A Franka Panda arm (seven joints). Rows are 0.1 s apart.
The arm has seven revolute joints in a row. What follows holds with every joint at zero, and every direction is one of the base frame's.
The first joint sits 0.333 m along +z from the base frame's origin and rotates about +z.
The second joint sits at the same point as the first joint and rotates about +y.
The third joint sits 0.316 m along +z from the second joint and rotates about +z.
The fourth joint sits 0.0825 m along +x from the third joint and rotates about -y.
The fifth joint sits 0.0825 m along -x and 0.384 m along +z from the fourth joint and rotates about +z.
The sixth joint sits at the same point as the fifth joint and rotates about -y.
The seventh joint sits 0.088 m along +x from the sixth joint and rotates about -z.
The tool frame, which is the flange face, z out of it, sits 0.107 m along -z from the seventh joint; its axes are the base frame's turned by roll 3.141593, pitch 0 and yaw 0 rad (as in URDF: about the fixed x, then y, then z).
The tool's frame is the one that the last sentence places.
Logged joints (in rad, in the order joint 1, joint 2, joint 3, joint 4, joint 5, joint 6, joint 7), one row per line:
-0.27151, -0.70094, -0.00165, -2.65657, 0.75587, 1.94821, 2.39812
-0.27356, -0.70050, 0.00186, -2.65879, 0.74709, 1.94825, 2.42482
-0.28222, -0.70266, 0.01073, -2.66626, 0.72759, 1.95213, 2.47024
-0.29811, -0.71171, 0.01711, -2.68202, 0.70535, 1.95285, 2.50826
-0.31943, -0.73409, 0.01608, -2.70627, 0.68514, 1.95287, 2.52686
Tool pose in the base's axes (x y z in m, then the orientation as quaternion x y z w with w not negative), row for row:
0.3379, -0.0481, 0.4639, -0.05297, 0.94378, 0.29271, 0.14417
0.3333, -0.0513, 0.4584, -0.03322, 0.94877, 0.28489, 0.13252
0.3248, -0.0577, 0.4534, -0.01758, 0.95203, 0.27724, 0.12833
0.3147, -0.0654, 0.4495, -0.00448, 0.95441, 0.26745, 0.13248
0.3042, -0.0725, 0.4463, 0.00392, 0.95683, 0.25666, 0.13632
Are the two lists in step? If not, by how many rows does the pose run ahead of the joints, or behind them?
The pose runs 2 rows ahead of the joints: the pose in row i belongs to the joints in row i + 2.
